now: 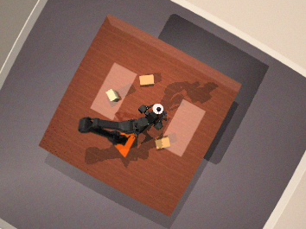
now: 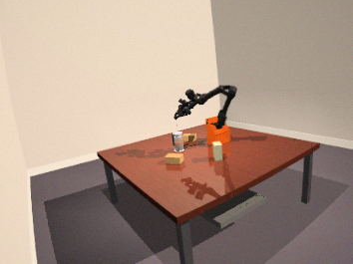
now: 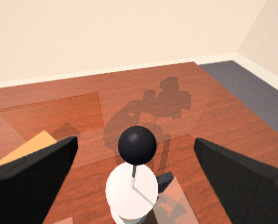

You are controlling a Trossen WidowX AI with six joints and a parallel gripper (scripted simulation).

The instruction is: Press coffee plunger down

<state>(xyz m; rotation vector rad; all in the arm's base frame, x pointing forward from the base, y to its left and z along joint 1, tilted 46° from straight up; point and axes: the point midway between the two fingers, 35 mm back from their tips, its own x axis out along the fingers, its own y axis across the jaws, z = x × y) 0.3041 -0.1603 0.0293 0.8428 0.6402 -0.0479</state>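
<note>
Now: gripper tip 20 mm to the left of the coffee press and 140 mm above it.
</note>
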